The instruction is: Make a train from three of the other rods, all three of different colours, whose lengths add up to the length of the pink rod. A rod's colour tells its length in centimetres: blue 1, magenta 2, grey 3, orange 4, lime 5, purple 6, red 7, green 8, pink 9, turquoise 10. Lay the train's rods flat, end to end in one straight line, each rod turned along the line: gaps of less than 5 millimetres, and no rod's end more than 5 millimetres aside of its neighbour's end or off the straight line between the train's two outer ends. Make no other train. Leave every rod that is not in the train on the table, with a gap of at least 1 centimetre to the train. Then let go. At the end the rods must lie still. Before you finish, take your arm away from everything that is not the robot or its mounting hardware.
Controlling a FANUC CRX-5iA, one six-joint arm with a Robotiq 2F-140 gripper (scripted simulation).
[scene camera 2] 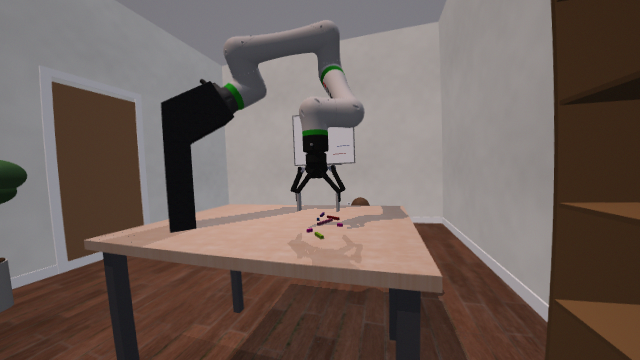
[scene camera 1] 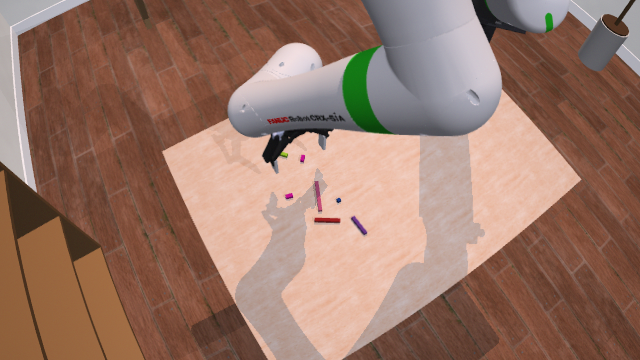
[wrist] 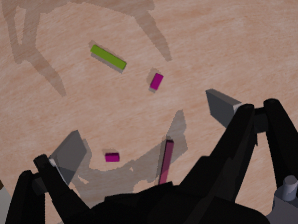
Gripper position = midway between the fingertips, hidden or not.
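Visible: my gripper [scene camera 2: 318,210], [scene camera 1: 299,157], [wrist: 143,122].
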